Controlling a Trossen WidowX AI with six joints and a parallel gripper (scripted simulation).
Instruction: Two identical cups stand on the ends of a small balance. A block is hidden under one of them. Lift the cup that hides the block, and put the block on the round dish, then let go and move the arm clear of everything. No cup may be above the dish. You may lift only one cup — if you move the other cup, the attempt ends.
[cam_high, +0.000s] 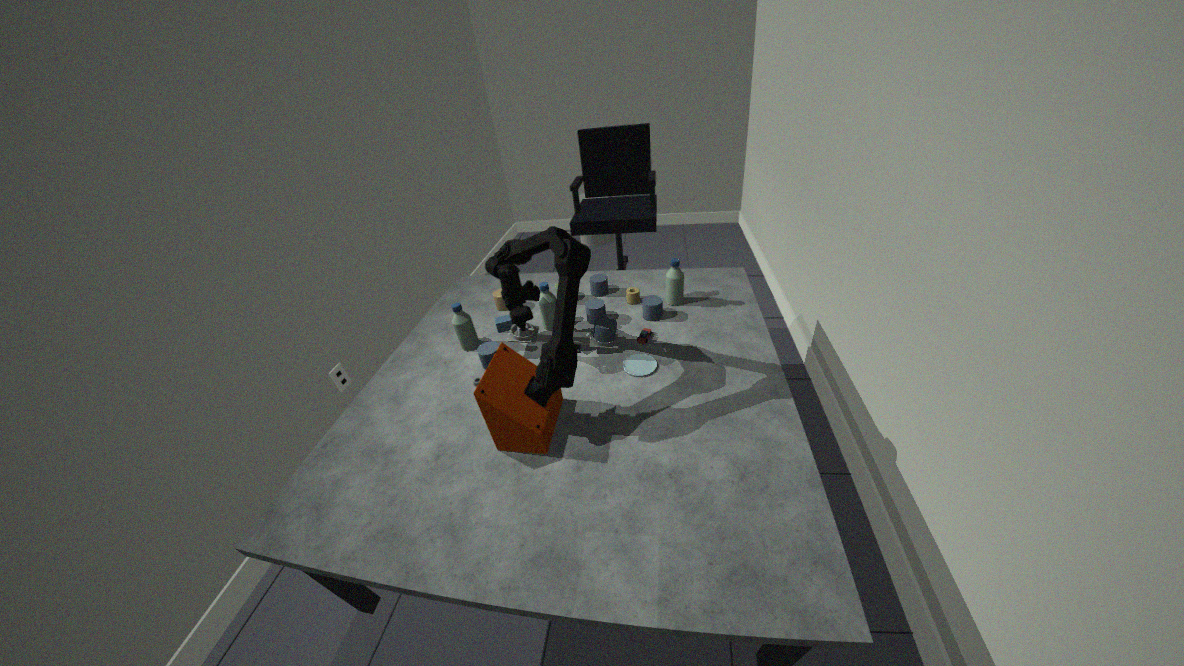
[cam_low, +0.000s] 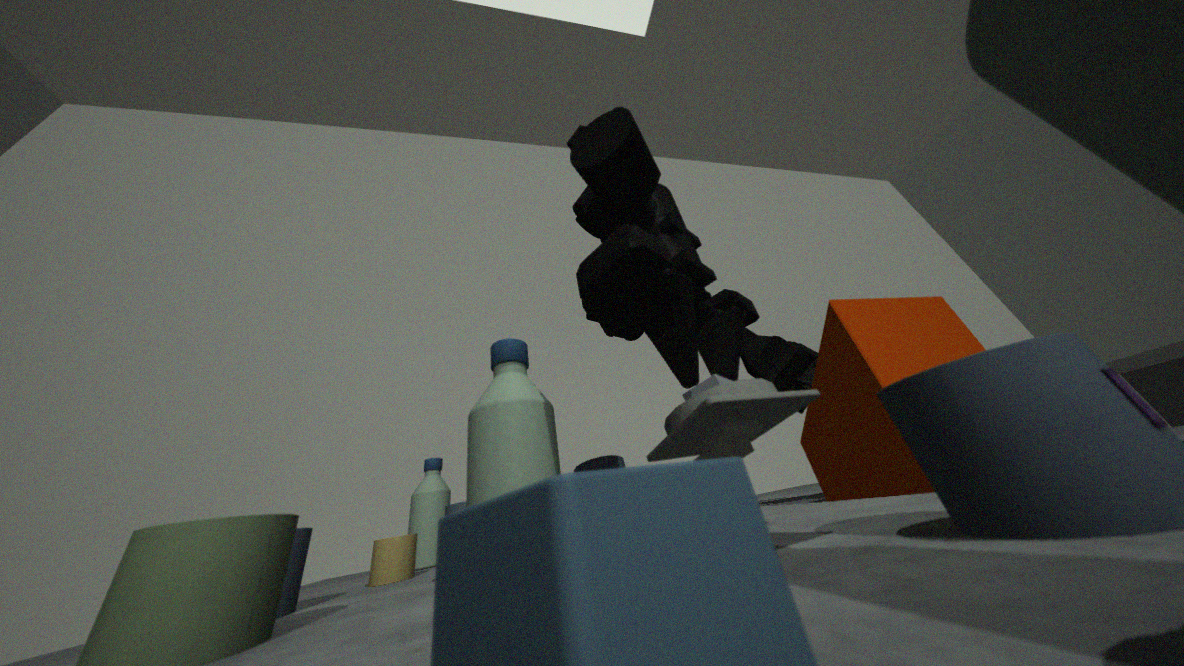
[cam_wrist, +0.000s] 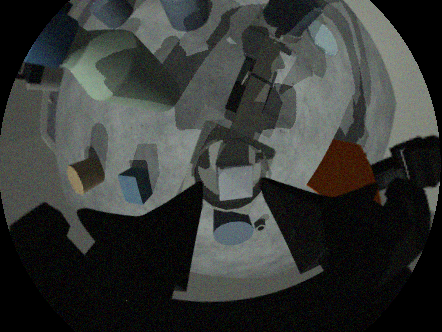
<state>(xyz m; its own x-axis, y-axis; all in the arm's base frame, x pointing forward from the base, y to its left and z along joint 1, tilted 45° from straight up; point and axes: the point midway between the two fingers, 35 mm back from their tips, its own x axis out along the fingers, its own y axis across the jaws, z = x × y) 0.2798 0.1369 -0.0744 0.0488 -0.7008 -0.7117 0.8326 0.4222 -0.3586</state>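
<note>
Right now the grey block is 1 cm below my gripper tip. From my gripper tip the other things lie so: tan cylinder 26 cm ahead, 18 cm to the left, 6 cm below; then pale round dish 5 cm behind, 38 cm to the right, 9 cm below; then blue cube 12 cm ahead, 13 cm to the left, 8 cm below.
</note>
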